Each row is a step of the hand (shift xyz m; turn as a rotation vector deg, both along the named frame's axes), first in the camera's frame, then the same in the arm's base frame.
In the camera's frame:
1: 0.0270 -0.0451 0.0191 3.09 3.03 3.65
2: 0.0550 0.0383 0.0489 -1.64 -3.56 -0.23
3: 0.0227 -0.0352 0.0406 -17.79 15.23 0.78
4: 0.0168 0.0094 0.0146 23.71 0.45 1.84
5: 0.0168 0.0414 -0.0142 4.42 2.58 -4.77
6: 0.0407 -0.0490 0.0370 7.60 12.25 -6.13
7: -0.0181 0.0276 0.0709 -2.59 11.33 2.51
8: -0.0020 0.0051 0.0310 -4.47 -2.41 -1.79
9: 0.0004 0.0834 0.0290 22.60 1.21 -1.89
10: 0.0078 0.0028 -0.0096 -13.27 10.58 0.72
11: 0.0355 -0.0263 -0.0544 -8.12 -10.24 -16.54
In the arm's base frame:
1: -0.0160 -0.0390 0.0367 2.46 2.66 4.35
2: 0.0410 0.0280 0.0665 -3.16 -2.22 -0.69
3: -0.0218 -0.0200 0.0502 -3.53 20.03 -11.63
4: 0.0113 0.0066 0.0203 15.91 -9.00 15.22
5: 0.0421 0.0195 -0.0068 6.54 -1.92 -1.59
6: -0.0162 -0.0402 0.0596 15.06 3.80 -2.04
7: -0.0249 0.0604 0.0430 3.95 11.18 -0.91
8: -0.0110 0.0183 0.0231 -3.80 -0.77 -3.74
9: 0.0382 0.0785 0.0131 17.12 -9.54 11.48
10: 0.0110 -0.0053 -0.0035 -3.16 14.38 -8.47
11: 0.0310 -0.0596 -0.0198 -4.98 -11.81 -16.73

